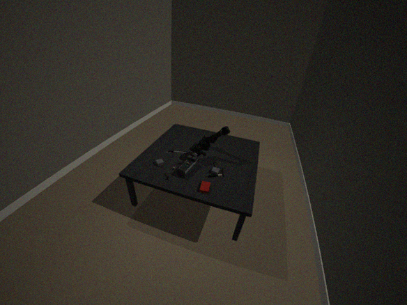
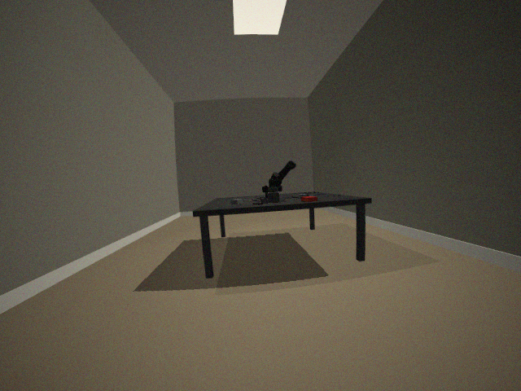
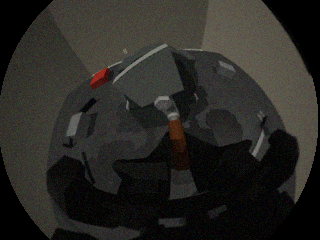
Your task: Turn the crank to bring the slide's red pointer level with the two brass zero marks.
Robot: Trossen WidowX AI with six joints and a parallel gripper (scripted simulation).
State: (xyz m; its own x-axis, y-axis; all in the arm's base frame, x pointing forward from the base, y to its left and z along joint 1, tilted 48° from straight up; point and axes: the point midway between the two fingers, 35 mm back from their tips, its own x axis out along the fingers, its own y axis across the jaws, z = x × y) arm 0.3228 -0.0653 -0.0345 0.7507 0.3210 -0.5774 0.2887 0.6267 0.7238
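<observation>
The red pointer is 120 mm ahead of my gripper tip, 20 mm to the right of it and 50 mm above it. Round my gripper tip: crank handle 20 mm behind, 20 mm above.
</observation>
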